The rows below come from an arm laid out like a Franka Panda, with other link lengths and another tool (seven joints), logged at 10 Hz.
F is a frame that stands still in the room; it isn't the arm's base.
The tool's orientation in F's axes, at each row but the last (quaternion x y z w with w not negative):
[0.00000 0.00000 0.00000 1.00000]
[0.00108 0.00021 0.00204 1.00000]
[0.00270 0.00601 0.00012 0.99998]
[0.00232 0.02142 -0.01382 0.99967]
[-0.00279 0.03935 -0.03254 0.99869]
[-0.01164 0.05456 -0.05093 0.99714]
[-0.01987 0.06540 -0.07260 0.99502]
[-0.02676 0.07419 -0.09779 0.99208]
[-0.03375 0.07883 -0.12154 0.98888]
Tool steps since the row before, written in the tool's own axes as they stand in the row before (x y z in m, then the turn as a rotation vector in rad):
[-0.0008 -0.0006 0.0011 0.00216 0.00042 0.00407]
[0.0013 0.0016 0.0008 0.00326 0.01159 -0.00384]
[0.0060 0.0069 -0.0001 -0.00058 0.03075 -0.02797]
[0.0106 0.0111 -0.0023 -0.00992 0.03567 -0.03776]
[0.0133 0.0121 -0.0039 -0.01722 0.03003 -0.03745]
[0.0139 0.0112 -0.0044 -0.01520 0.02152 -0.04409]
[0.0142 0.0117 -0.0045 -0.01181 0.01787 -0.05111]
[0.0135 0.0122 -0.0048 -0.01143 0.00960 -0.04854]
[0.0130 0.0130 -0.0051 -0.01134 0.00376 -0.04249]
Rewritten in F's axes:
[-0.0008 -0.0006 0.0011 0.00216 0.00042 0.00407]
[0.0013 0.0016 0.0008 0.00321 0.01161 -0.00382]
[0.0060 0.0069 -0.0001 -0.00092 0.03090 -0.02779]
[0.0108 0.0108 -0.0027 -0.01053 0.03613 -0.03716]
[0.0137 0.0112 -0.0050 -0.01814 0.03098 -0.03623]
[0.0144 0.0096 -0.0062 -0.01772 0.02219 -0.04280]
[0.0150 0.0093 -0.0068 -0.01585 0.01787 -0.05001]
[0.0147 0.0091 -0.0075 -0.01666 0.00979 -0.04696]
[0.0147 0.0091 -0.0081 -0.01695 0.00440 -0.04051]

